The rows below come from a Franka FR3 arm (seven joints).
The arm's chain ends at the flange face. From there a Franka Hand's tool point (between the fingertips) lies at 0.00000 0.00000 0.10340 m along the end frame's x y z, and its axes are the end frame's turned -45 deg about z.
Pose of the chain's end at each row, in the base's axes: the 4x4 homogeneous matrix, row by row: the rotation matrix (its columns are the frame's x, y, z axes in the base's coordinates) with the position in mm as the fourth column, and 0 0 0 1 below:
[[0.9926 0.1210 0.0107 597.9], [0.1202 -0.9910 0.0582 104.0], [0.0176 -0.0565 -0.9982 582.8], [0 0 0 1]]
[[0.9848 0.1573 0.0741 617.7], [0.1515 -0.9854 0.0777 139.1], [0.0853 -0.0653 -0.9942 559.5], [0 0 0 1]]
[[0.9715 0.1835 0.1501 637.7], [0.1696 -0.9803 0.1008 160.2], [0.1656 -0.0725 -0.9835 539.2], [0 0 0 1]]
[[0.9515 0.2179 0.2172 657.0], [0.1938 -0.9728 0.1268 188.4], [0.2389 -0.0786 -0.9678 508.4], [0 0 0 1]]
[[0.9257 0.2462 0.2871 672.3], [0.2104 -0.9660 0.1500 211.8], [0.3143 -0.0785 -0.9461 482.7], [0 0 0 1]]
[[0.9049 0.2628 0.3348 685.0], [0.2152 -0.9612 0.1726 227.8], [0.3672 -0.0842 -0.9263 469.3], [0 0 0 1]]
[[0.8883 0.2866 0.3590 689.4], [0.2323 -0.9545 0.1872 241.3], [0.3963 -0.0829 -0.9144 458.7], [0 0 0 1]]
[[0.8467 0.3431 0.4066 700.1], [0.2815 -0.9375 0.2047 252.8], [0.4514 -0.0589 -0.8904 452.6], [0 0 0 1]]
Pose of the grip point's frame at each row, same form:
[[0.6163 0.7874 0.0107 599.0], [0.7857 -0.6157 0.0582 110.0], [0.0524 -0.0275 -0.9982 479.6], [0 0 0 1]]
[[0.5851 0.8076 0.0741 625.4], [0.8039 -0.5897 0.0777 147.1], [0.1065 0.0141 -0.9942 456.7], [0 0 0 1]]
[[0.5572 0.8167 0.1501 653.2], [0.8131 -0.5733 0.1008 170.6], [0.1684 0.0658 -0.9835 437.5], [0 0 0 1]]
[[0.5187 0.8269 0.2172 679.5], [0.8249 -0.5508 0.1268 201.5], [0.2245 0.1133 -0.9678 408.3], [0 0 0 1]]
[[0.4805 0.8287 0.2871 702.0], [0.8318 -0.5343 0.1500 227.3], [0.2778 0.1667 -0.9461 384.9], [0 0 0 1]]
[[0.4540 0.8257 0.3348 719.6], [0.8318 -0.5275 0.1726 245.6], [0.3192 0.2001 -0.9263 373.5], [0 0 0 1]]
[[0.4255 0.8308 0.3590 726.5], [0.8392 -0.5107 0.1872 260.7], [0.3388 0.2216 -0.9144 364.2], [0 0 0 1]]
[[0.3561 0.8413 0.4066 742.1], [0.8620 -0.4639 0.2047 274.0], [0.3608 0.2775 -0.8904 360.5], [0 0 0 1]]

